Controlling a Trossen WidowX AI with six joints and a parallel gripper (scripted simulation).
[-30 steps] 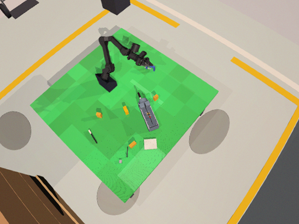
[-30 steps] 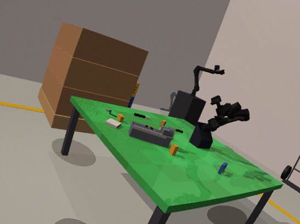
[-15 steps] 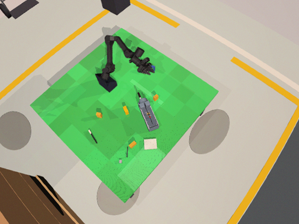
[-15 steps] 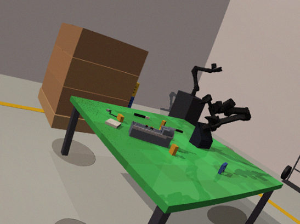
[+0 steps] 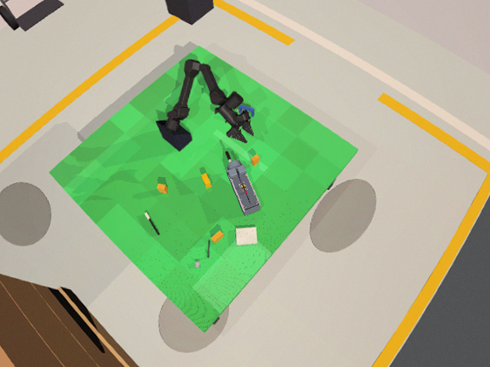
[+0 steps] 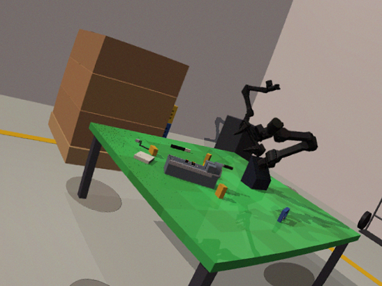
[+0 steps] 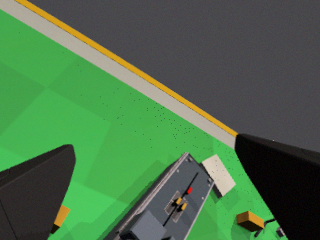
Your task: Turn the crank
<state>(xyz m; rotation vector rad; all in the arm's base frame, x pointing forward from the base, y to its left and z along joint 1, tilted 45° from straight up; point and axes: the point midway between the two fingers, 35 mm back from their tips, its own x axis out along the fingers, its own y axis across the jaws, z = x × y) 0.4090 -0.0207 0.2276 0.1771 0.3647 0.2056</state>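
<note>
My gripper tip is 90 mm past the dark handle, 80 mm to the left of it and 160 mm above it. The rest, counted from my gripper tip: blue bracket 240 mm behind, 260 mm to the left, 240 mm below; red pointer 100 mm ahead, 170 mm to the right, 190 mm below; white pad 240 mm ahead, 340 mm to the right, 260 mm below.
</note>
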